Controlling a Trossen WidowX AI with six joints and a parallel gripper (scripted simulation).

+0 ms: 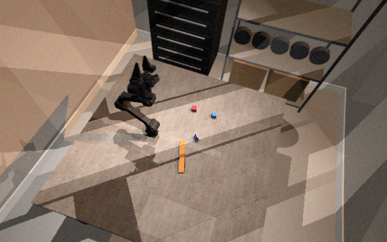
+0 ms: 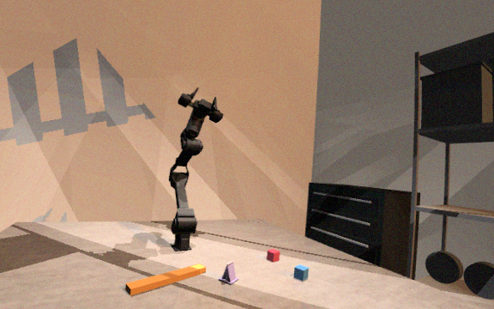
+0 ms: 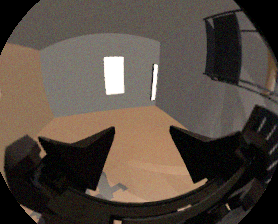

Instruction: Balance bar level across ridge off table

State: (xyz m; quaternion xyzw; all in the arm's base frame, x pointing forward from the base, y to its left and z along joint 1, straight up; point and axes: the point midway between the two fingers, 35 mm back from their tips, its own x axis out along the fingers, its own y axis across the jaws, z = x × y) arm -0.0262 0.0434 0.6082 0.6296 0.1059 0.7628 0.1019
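Right now my gripper tip is 63 cm above the bar, 29 cm short of it and 15 cm to the left of it. The rest, counted from my gripper tip: blue cube 62 cm below, 39 cm ahead, 24 cm to the left; red cube 62 cm below, 24 cm to the left, 24 cm ahead.
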